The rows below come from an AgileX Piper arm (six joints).
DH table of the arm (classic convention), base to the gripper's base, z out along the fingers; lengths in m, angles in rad. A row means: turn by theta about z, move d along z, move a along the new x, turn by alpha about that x. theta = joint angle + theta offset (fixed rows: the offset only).
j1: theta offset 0; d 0.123; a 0; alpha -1.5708
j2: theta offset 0.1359; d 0; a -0.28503; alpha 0
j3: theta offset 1.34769; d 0; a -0.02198; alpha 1.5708
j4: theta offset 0; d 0.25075; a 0; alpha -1.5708
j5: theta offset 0; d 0; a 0; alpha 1.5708
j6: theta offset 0; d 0.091; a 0; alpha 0
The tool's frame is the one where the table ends.
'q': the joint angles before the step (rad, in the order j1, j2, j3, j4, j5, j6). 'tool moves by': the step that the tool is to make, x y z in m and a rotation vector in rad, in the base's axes. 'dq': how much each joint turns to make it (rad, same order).
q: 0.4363, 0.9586, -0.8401, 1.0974, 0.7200, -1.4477
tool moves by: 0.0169, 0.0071, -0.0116, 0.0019, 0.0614, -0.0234
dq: 0.0002, 0.0713, 0.0004, 0.0358, -0.0269, -0.0087
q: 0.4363, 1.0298, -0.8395, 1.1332, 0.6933, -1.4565
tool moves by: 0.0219, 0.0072, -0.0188, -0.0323, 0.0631, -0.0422
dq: 0.0012, 0.0921, 0.0000, 0.0053, -0.0482, -0.0018
